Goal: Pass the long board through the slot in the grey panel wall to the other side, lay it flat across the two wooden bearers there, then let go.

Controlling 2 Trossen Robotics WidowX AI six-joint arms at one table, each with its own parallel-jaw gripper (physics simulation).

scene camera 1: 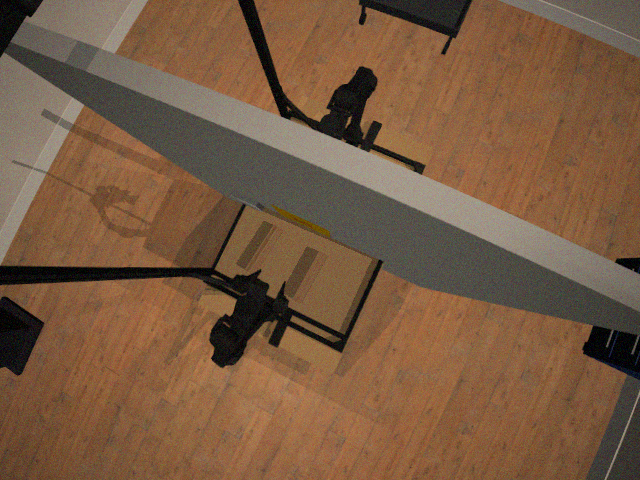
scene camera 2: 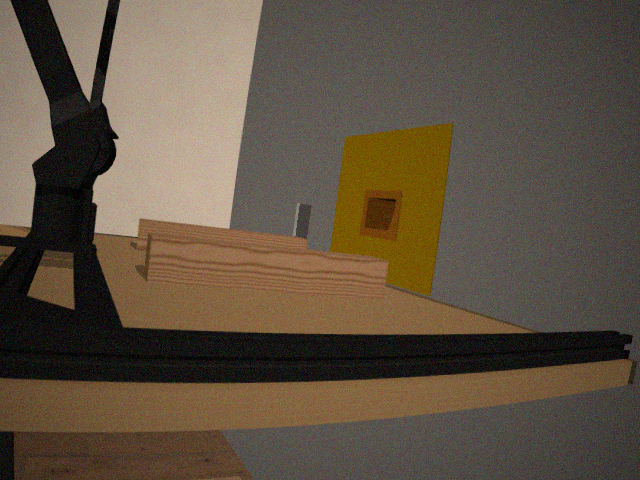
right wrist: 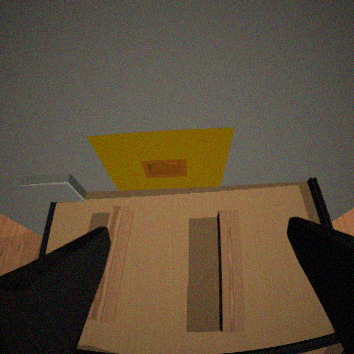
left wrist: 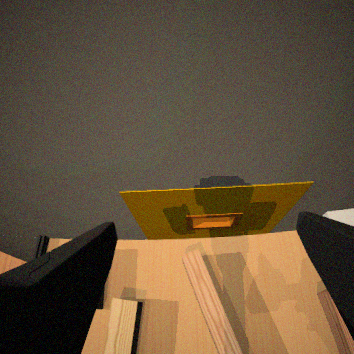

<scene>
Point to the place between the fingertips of my left gripper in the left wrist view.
208, 227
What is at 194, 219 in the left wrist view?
A slot.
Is my right gripper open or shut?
Open.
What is my right gripper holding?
Nothing.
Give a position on a grey upright piece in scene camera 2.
At 283, 218
</scene>
